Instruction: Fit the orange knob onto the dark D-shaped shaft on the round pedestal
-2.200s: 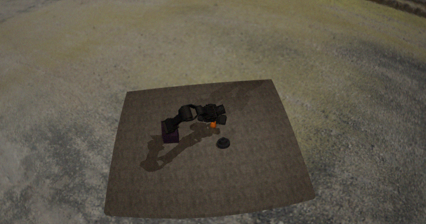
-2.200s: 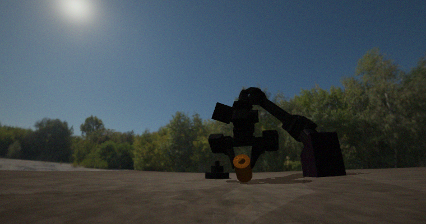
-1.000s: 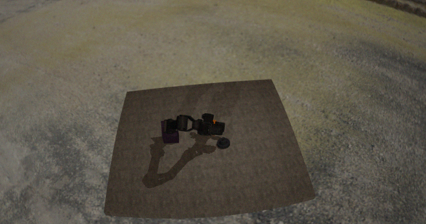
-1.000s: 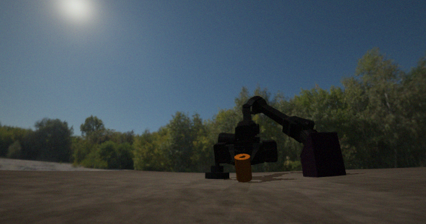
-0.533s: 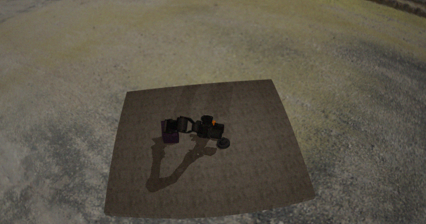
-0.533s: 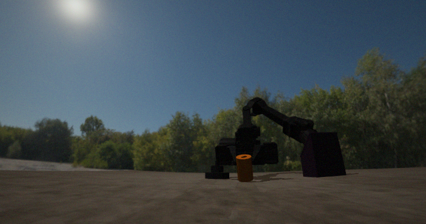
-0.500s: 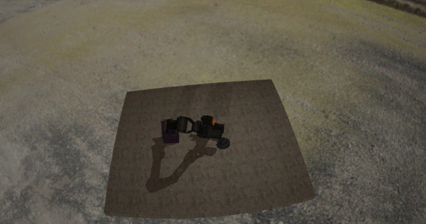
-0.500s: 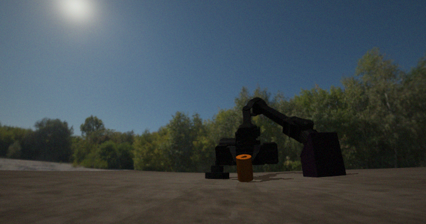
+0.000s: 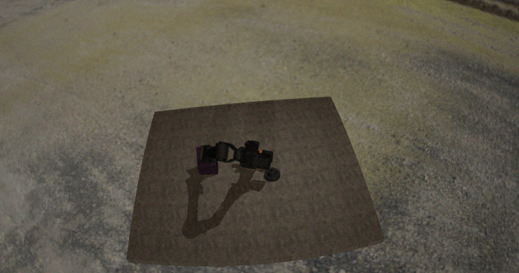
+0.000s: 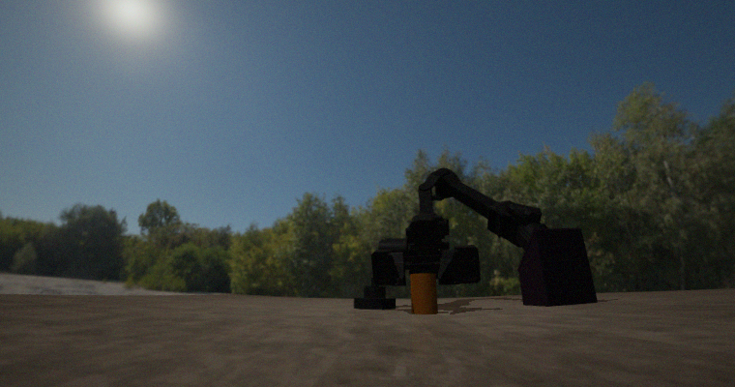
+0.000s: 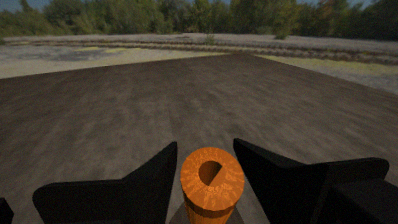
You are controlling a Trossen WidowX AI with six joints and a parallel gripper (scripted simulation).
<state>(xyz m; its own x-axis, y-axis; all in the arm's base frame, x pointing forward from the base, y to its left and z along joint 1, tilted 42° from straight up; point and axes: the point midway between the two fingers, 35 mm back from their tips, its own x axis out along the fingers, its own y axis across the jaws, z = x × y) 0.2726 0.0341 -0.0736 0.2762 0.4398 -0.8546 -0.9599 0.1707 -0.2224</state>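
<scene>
Now: the orange knob 3 cm to the right of my gripper tip, 2 cm below it and 1 cm behind it. The rest, counted from my gripper tip: dark round pedestal (16 cm to the right, 6 cm ahead, 2 cm below).
</scene>
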